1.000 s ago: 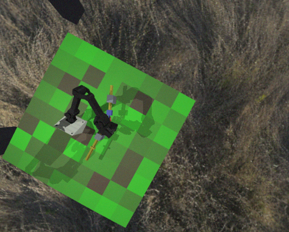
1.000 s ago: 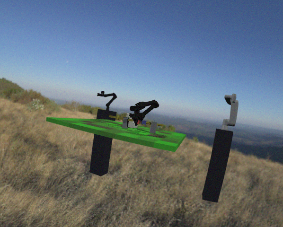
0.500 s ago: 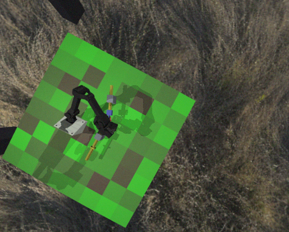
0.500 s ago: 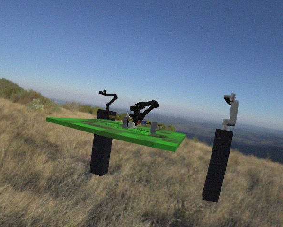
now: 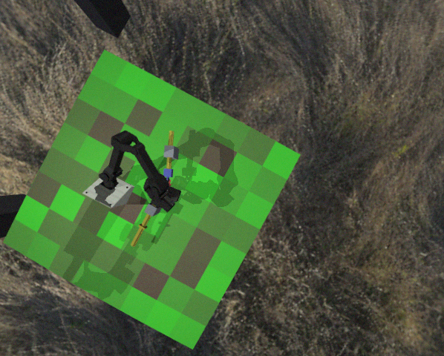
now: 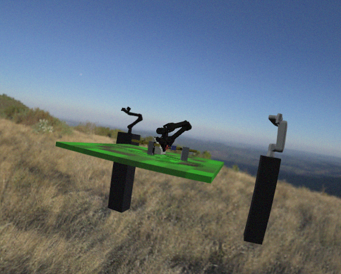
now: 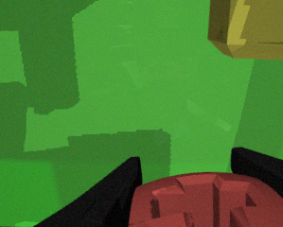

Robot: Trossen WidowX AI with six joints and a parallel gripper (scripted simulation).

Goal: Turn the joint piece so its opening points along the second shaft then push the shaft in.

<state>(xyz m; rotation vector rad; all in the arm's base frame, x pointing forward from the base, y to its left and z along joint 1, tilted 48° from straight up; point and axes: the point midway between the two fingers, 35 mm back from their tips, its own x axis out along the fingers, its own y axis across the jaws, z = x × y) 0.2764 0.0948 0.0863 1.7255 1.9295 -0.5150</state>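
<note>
Right now the red joint piece is 4 cm above my gripper tip and 1 cm to the left of it.
</note>
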